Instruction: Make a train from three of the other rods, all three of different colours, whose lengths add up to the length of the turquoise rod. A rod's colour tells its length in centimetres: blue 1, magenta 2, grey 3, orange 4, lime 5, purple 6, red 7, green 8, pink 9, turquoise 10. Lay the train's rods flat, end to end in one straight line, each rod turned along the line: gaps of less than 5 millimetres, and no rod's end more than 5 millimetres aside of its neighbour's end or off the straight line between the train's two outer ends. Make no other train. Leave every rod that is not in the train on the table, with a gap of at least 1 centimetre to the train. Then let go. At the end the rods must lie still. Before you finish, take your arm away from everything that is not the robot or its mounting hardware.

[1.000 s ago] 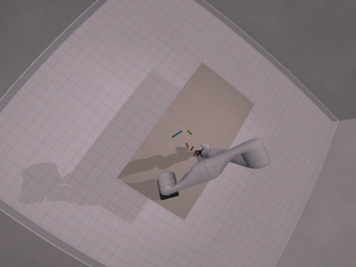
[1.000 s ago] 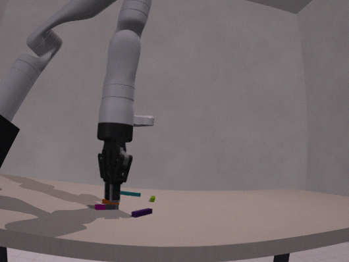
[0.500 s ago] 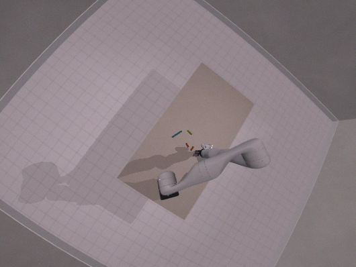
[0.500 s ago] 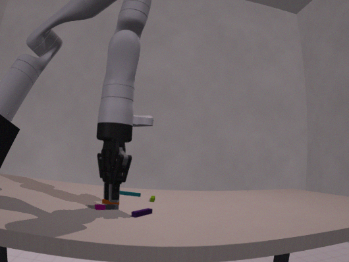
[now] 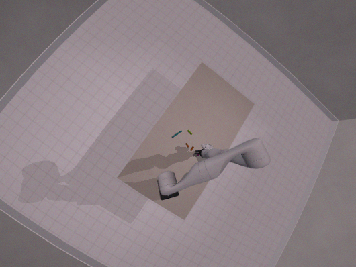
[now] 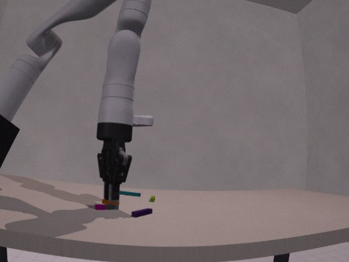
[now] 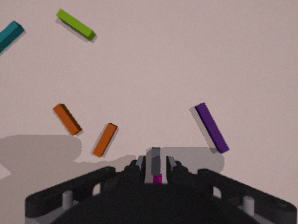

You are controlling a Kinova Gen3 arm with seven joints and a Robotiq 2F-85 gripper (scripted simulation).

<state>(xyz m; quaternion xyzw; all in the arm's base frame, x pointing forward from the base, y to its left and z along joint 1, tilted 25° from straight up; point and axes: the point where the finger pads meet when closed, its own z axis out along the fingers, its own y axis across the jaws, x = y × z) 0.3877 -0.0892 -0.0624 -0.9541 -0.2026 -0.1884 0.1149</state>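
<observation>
Right now the grey rod is 30 mm below my hand. From my hand the other things lie so: lime rod 160 mm to the left, 100 mm ahead, 30 mm below; purple rod 60 mm ahead, 40 mm to the right, 30 mm below; magenta rod 30 mm below, 20 mm behind, 10 mm to the right.
</observation>
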